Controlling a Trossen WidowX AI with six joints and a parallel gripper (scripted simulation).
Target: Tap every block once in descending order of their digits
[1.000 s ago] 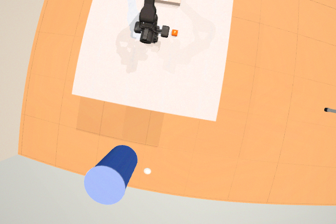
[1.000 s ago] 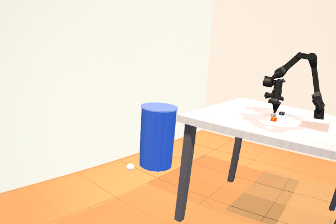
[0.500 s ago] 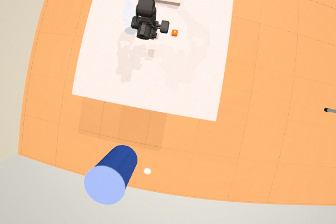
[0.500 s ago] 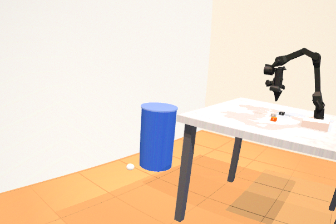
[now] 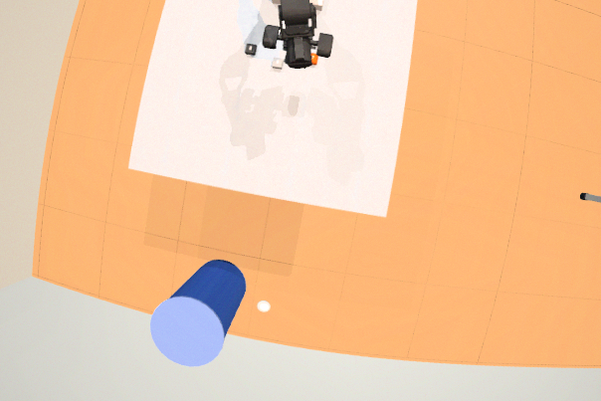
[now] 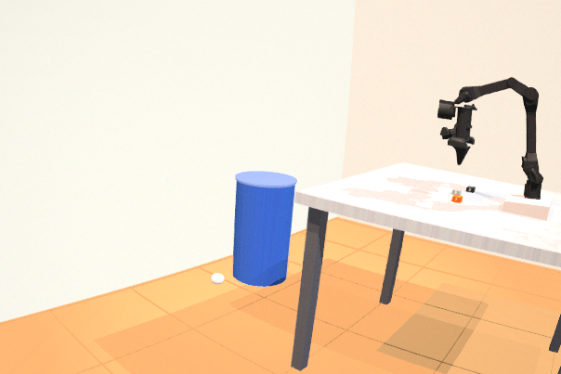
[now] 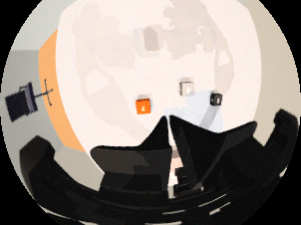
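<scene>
Right now my gripper tip is 110 mm above the orange block, 40 mm to the right of it and 20 mm past it. From my gripper tip the other things lie so: grey-white block: 110 mm below, 70 mm to the right, 10 mm ahead; then dark grey block: 170 mm to the right, 110 mm below, 40 mm behind.
</scene>
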